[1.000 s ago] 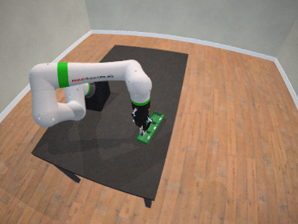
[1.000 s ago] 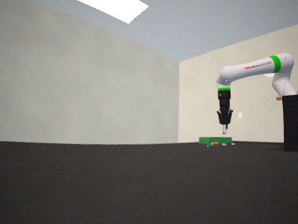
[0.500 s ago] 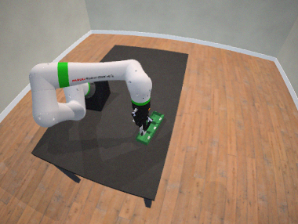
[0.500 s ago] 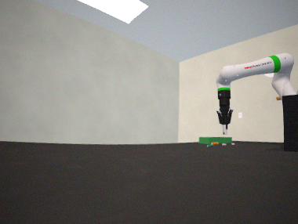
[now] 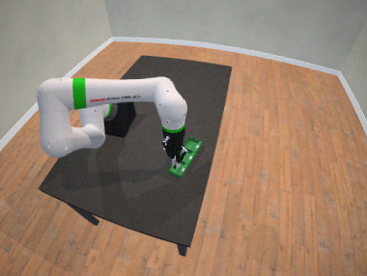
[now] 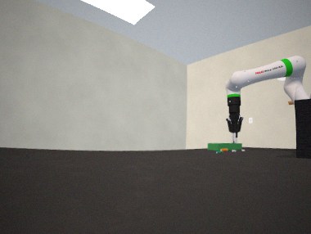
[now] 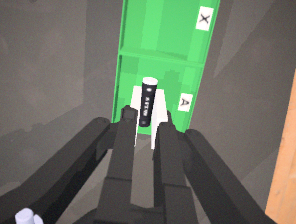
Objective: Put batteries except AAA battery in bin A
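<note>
Now: the orange battery 23 cm to the left of my hand, 7 cm below it and 5 cm behind it. Round my hand: green bin 8 cm to the left, 6 cm below, 2 cm ahead; black battery 3 cm below; white nut 11 cm to the left, 11 cm behind, 7 cm below.
</note>
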